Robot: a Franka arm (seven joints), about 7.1 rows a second.
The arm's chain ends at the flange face. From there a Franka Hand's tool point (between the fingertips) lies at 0.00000 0.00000 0.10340 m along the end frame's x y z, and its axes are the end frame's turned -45 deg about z.
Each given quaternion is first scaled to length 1.
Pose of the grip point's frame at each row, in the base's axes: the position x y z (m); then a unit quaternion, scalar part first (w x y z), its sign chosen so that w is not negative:
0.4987, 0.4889, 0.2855, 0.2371, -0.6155, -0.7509, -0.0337
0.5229, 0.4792, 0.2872, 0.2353, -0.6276, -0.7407, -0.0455
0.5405, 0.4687, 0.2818, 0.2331, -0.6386, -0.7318, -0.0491
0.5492, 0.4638, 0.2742, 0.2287, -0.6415, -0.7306, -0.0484
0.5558, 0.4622, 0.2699, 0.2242, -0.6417, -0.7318, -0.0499
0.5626, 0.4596, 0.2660, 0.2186, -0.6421, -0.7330, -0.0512
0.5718, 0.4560, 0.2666, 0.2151, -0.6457, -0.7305, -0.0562
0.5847, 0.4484, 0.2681, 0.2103, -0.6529, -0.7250, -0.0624
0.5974, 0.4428, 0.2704, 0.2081, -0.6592, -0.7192, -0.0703
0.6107, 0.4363, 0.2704, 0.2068, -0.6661, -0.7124, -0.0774
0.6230, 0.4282, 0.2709, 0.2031, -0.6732, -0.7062, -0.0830
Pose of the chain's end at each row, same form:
0.5312, 0.4535, 0.3770, 0.2319, -0.8560, -0.4582, 0.0596
0.5530, 0.4417, 0.3787, 0.2348, -0.8633, -0.4442, 0.0480
0.5693, 0.4305, 0.3735, 0.2341, -0.8700, -0.4317, 0.0438
0.5773, 0.4261, 0.3663, 0.2298, -0.8723, -0.4295, 0.0428
0.5831, 0.4249, 0.3624, 0.2262, -0.8729, -0.4305, 0.0397
0.5889, 0.4228, 0.3590, 0.2216, -0.8737, -0.4315, 0.0364
0.5968, 0.4188, 0.3598, 0.2202, -0.8761, -0.4278, 0.0304
0.6078, 0.4107, 0.3615, 0.2182, -0.8806, -0.4200, 0.0228
0.6188, 0.4040, 0.3638, 0.2192, -0.8842, -0.4122, 0.0147
0.6305, 0.3964, 0.3637, 0.2207, -0.8880, -0.4033, 0.0076
0.6411, 0.3878, 0.3643, 0.2194, -0.8922, -0.3948, 0.0010

